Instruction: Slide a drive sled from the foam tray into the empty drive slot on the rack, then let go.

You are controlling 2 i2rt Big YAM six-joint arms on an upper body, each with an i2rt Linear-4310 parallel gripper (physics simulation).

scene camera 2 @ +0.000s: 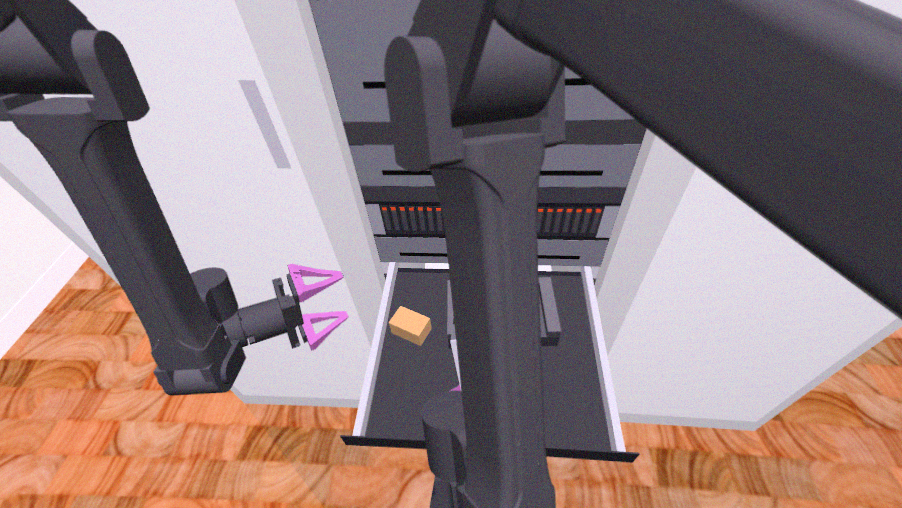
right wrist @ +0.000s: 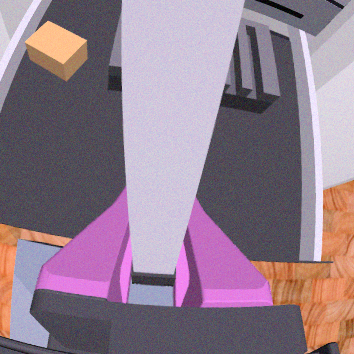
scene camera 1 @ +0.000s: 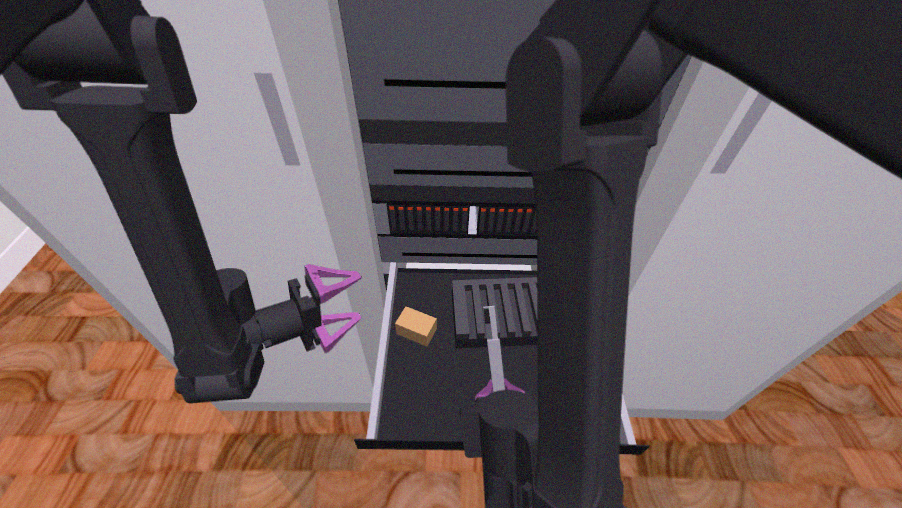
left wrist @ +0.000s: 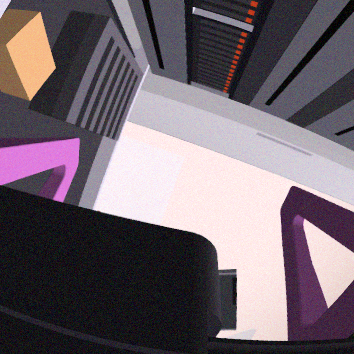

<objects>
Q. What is my left gripper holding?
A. Nothing.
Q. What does the orange block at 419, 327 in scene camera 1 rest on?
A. A pull-out shelf.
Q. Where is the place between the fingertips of my left gripper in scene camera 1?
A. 359, 296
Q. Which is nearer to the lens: the drive sled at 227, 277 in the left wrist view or the orange block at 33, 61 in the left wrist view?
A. The orange block.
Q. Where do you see a white cabinet door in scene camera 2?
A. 733, 316
</objects>
